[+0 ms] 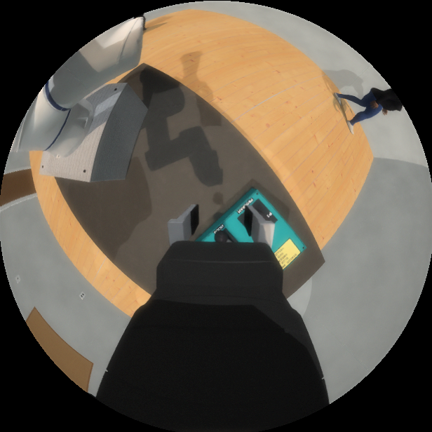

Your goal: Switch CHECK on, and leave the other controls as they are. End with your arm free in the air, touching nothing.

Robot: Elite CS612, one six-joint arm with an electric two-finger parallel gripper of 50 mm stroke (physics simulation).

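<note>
A teal control panel [288, 226] lies on the dark mat, partly behind my gripper. A white label that seems to read PROGRAM and part of a black dial plate show near its upper corner. A black control [223, 236] with a small white label above it shows between my fingers; its label is too small to read surely. A yellow note [288, 254] is at the panel's right. I cannot make out a control marked CHECK; part of the panel is hidden under the gripper body. My gripper [221, 214] is open and empty, above the panel, its right finger covering part of the dial plate.
A grey box-like pedestal [115, 135] stands at the left under the white arm [95, 65]. The dark mat [105, 210] lies on a wooden table [260, 100]. A person [372, 102] in blue trousers is beyond the table at the upper right.
</note>
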